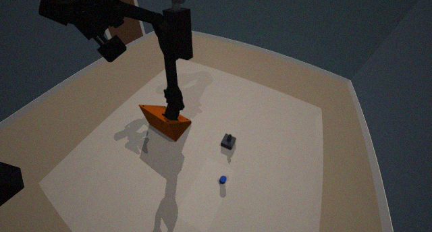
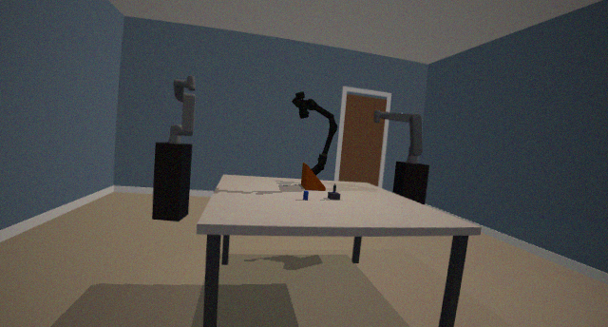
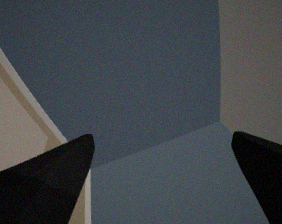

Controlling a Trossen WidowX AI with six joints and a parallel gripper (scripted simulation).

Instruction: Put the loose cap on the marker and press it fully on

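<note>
Now: gripper tip 310 mm short of the blue cap, 70 mm to the right of it and 580 mm above it. From my gripper tip the other things lie so: holder block: 220 mm ahead, 250 mm to the left, 590 mm below.
</note>
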